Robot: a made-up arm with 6 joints. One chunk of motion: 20 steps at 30 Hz.
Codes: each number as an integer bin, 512 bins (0 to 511) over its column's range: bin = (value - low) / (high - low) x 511, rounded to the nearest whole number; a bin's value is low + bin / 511 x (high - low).
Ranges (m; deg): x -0.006..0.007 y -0.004..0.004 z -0.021..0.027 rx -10.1..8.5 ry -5..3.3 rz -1.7..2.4
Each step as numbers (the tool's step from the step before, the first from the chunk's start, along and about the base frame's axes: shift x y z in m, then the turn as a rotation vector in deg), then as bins.
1 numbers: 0.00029 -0.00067 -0.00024 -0.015 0.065 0.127
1 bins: 247 213 221 277 312 228
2 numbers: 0.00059 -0.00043 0.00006 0.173 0.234 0.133
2 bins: 259 228 224 282 322 228
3 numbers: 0.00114 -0.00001 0.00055 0.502 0.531 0.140
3 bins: 281 255 229 291 341 229
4 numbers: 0.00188 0.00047 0.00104 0.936 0.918 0.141
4 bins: 310 286 235 303 364 229
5 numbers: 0.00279 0.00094 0.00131 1.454 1.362 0.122
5 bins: 346 316 238 317 392 227
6 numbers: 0.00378 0.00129 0.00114 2.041 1.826 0.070
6 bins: 384 338 236 334 420 221
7 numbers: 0.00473 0.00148 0.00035 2.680 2.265 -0.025
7 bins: 422 350 227 351 447 209
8 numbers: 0.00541 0.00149 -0.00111 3.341 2.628 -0.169
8 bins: 449 351 212 369 470 191
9 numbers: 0.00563 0.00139 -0.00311 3.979 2.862 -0.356
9 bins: 457 344 190 387 484 168
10 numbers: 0.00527 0.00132 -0.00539 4.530 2.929 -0.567
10 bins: 443 340 166 402 488 141
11 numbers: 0.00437 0.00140 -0.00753 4.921 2.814 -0.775
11 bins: 408 345 143 413 481 115
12 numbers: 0.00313 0.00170 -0.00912 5.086 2.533 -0.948
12 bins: 359 364 126 417 464 94
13 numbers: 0.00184 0.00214 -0.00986 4.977 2.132 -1.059
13 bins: 308 392 119 414 439 80
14 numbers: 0.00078 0.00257 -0.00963 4.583 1.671 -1.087
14 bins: 267 420 121 403 411 76
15 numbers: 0.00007 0.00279 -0.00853 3.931 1.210 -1.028
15 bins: 239 434 133 385 382 84
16 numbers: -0.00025 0.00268 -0.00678 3.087 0.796 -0.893
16 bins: 226 427 151 362 357 101
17 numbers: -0.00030 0.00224 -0.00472 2.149 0.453 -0.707
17 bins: 224 399 173 337 336 124
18 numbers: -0.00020 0.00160 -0.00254 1.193 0.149 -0.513
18 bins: 228 358 197 310 317 148
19 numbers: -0.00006 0.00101 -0.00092 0.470 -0.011 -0.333
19 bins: 233 320 214 290 307 170
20 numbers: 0.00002 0.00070 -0.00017 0.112 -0.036 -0.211
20 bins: 237 300 222 281 306 186
